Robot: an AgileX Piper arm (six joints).
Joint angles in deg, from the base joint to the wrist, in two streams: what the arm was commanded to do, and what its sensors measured. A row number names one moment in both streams.
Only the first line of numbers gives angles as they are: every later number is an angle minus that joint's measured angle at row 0.
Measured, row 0: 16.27, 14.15, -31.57, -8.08, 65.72, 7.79
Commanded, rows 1 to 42: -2.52, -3.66, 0.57, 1.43, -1.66, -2.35; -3.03, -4.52, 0.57, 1.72, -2.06, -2.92; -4.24, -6.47, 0.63, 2.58, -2.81, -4.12; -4.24, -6.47, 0.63, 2.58, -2.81, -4.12; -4.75, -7.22, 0.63, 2.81, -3.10, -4.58; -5.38, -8.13, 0.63, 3.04, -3.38, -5.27; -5.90, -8.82, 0.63, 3.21, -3.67, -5.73; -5.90, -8.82, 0.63, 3.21, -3.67, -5.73; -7.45, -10.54, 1.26, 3.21, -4.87, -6.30; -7.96, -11.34, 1.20, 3.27, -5.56, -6.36; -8.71, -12.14, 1.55, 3.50, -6.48, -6.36; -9.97, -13.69, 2.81, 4.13, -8.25, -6.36; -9.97, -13.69, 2.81, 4.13, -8.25, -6.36; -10.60, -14.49, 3.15, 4.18, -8.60, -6.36; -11.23, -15.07, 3.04, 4.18, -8.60, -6.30; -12.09, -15.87, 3.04, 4.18, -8.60, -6.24; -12.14, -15.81, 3.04, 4.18, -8.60, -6.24; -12.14, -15.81, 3.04, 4.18, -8.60, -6.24; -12.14, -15.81, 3.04, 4.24, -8.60, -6.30; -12.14, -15.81, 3.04, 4.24, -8.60, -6.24; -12.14, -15.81, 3.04, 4.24, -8.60, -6.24; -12.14, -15.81, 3.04, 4.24, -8.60, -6.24; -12.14, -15.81, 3.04, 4.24, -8.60, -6.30; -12.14, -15.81, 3.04, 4.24, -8.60, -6.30; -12.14, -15.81, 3.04, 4.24, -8.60, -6.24; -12.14, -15.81, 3.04, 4.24, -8.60, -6.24; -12.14, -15.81, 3.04, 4.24, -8.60, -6.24; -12.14, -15.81, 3.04, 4.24, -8.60, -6.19; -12.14, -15.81, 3.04, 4.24, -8.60, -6.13; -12.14, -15.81, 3.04, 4.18, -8.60, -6.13; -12.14, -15.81, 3.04, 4.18, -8.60, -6.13; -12.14, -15.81, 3.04, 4.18, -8.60, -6.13; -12.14, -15.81, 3.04, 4.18, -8.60, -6.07; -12.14, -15.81, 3.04, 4.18, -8.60, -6.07; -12.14, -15.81, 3.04, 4.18, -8.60, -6.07; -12.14, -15.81, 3.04, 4.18, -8.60, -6.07; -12.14, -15.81, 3.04, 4.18, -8.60, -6.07; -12.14, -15.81, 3.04, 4.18, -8.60, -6.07; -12.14, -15.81, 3.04, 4.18, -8.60, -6.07; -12.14, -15.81, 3.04, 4.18, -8.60, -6.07; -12.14, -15.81, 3.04, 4.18, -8.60, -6.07; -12.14, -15.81, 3.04, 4.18, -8.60, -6.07
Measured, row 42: -11.74, -14.32, 2.92, 3.90, -7.85, -5.90
